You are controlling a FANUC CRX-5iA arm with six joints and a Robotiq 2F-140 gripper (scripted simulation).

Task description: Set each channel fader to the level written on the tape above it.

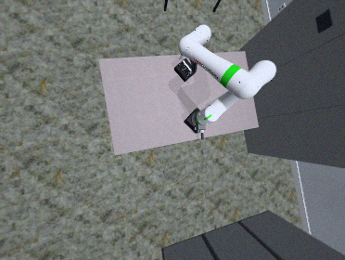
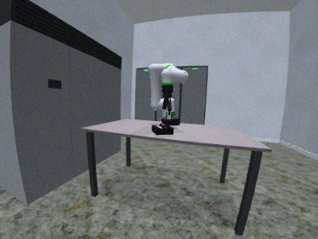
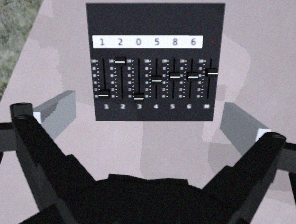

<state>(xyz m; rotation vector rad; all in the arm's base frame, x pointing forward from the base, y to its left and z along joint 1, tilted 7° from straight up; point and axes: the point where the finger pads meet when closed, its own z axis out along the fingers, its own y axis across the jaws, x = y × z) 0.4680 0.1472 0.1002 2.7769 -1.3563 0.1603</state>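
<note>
My gripper is now 50 mm short of the channel 2 cap, 10 mm to the left of it and 80 mm above it. Round my hand: channel 3 cap (10 mm ahead, 10 mm to the left, 80 mm below); master fader cap (40 mm behind, 70 mm to the right, 80 mm below); channel 1 cap (40 mm ahead, 40 mm to the left, 80 mm below).
</note>
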